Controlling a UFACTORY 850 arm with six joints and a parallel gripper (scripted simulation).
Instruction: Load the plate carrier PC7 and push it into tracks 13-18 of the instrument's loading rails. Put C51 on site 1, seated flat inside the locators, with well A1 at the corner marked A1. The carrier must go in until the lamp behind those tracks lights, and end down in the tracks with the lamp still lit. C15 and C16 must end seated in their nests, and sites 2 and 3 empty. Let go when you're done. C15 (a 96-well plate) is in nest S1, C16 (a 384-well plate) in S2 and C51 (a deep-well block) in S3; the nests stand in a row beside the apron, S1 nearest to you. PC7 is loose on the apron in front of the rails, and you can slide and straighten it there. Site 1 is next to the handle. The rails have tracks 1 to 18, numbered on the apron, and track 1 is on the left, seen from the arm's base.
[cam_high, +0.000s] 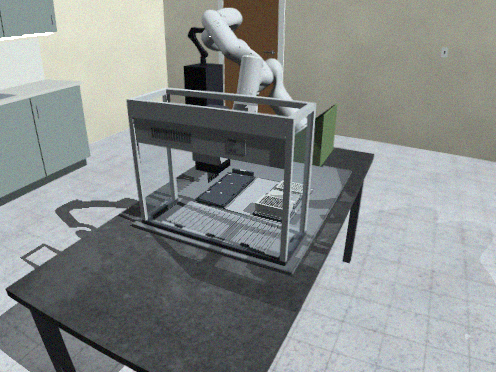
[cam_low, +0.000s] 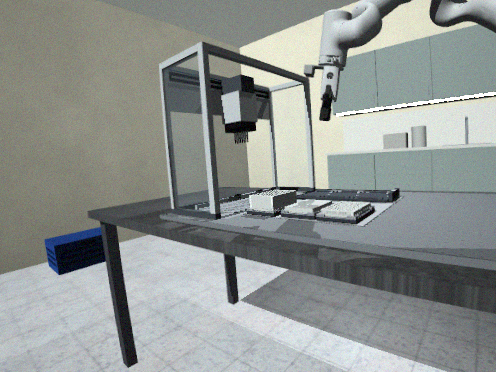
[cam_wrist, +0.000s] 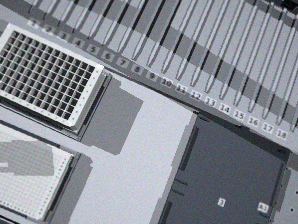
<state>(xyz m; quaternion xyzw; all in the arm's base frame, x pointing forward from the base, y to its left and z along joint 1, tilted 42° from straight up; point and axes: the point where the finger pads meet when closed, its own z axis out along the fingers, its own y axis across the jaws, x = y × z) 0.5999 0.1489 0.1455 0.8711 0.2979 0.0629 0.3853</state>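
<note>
Now: the nest S3 7 cm ahead of my hand, 20 cm to the left of it and 27 cm below it. Also, from my hand: 96-well plate C15: 15 cm behind, 17 cm to the left, 25 cm below; pipetting head: 31 cm ahead, 9 cm to the left, 7 cm above; dark plate carrier PC7: 1 cm behind, 8 cm to the right, 26 cm below.
</note>
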